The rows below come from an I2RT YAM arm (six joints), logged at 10 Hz.
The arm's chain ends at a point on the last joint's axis. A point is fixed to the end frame.
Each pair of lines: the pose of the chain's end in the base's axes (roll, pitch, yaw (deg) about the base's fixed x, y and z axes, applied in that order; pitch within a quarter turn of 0, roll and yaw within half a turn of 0; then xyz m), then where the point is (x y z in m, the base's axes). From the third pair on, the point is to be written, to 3 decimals.
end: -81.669 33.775 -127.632 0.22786 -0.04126 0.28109
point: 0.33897 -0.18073 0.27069
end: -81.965 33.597 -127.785 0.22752 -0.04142 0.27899
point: 0.33860 -0.18086 0.26798
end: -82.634 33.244 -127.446 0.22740 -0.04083 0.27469
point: 0.340 -0.179 0.262
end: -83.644 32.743 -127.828 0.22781 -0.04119 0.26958
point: 0.341 -0.179 0.255
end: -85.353 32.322 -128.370 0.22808 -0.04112 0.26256
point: 0.341 -0.178 0.244
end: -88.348 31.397 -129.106 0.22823 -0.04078 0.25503
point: 0.343 -0.176 0.229
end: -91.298 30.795 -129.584 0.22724 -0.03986 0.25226
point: 0.343 -0.172 0.219
